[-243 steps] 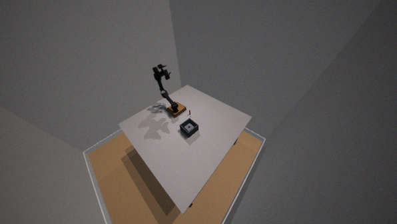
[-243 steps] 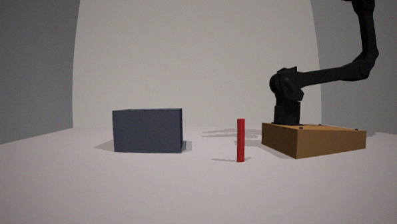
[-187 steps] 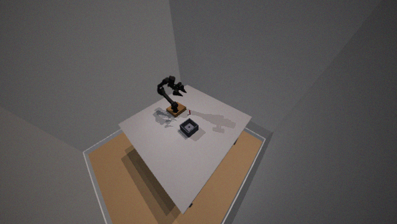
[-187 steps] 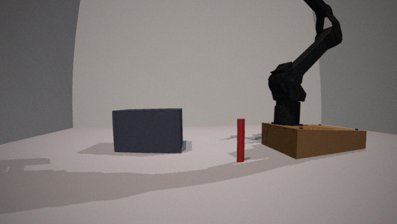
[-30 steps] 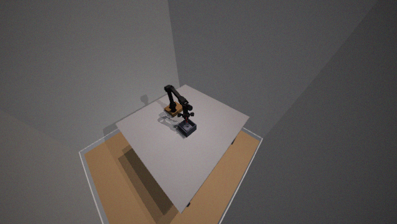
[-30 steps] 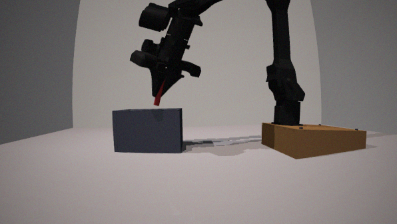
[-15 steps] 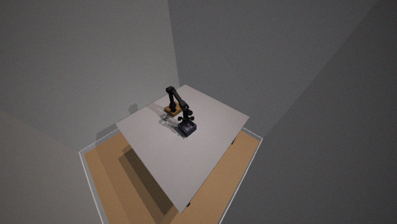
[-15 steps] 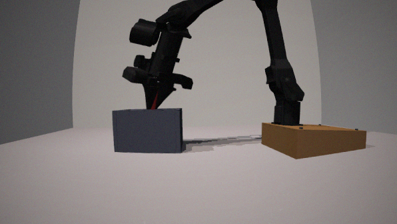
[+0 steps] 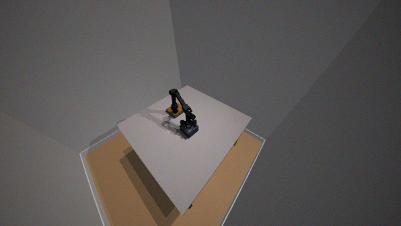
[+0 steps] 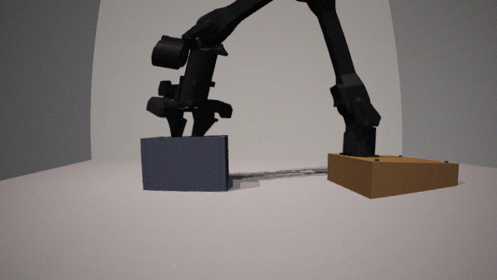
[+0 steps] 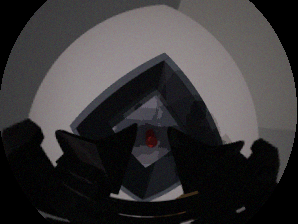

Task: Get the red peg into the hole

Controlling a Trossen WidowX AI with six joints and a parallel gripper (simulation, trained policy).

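The red peg lies 10 mm behind my gripper tip, 10 mm to the left of it and 30 mm below it. The rest, counted from my gripper tip: dark blue box 10 mm behind, 10 mm to the left, 50 mm below; grey plate 10 mm behind, 10 mm to the left, 30 mm below.
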